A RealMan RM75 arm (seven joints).
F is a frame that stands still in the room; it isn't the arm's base.
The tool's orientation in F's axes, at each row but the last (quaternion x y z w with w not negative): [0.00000 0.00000 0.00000 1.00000]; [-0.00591 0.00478 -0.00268 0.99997]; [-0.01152 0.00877 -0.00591 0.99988]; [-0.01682 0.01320 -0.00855 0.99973]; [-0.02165 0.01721 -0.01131 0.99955]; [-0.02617 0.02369 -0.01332 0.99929]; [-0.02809 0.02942 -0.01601 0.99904]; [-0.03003 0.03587 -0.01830 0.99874]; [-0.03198 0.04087 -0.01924 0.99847]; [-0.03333 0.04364 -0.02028 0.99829]
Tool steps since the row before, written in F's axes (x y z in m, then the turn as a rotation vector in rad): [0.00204 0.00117 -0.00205 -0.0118 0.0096 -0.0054]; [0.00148 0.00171 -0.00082 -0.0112 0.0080 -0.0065]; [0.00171 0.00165 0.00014 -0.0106 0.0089 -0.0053]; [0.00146 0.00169 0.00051 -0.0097 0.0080 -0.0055]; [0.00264 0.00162 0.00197 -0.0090 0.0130 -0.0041]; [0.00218 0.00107 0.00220 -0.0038 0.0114 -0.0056]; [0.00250 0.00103 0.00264 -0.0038 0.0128 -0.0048]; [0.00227 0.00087 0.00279 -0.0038 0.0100 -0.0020]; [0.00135 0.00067 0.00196 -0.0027 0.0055 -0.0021]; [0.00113 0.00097 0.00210 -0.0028 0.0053 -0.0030]
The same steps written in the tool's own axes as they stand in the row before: [0.00204 0.00117 -0.00205 -0.0118 0.0096 -0.0054]; [0.00148 0.00173 -0.00079 -0.0112 0.0080 -0.0065]; [0.00169 0.00167 0.00021 -0.0106 0.0089 -0.0053]; [0.00142 0.00170 0.00060 -0.0097 0.0080 -0.0055]; [0.00253 0.00159 0.00213 -0.0092 0.0130 -0.0039]; [0.00204 0.00101 0.00235 -0.0039 0.0116 -0.0052]; [0.00231 0.00095 0.00284 -0.0039 0.0129 -0.0043]; [0.00203 0.00077 0.00299 -0.0040 0.0100 -0.0017]; [0.00116 0.00059 0.00210 -0.0027 0.0055 -0.0020]; [0.00090 0.00087 0.00225 -0.0028 0.0054 -0.0029]
